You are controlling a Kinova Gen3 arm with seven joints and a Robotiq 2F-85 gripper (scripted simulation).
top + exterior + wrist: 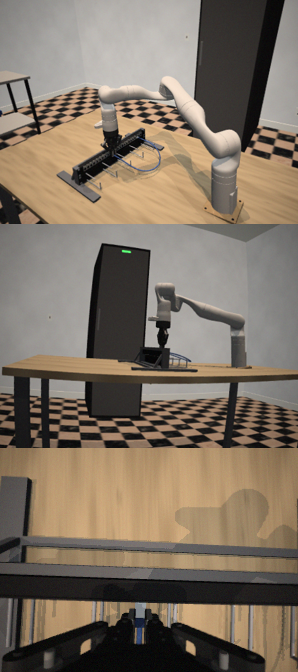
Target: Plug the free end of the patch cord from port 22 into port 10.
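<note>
My hand is 10 mm short of the plug and 10 mm above it.
</note>
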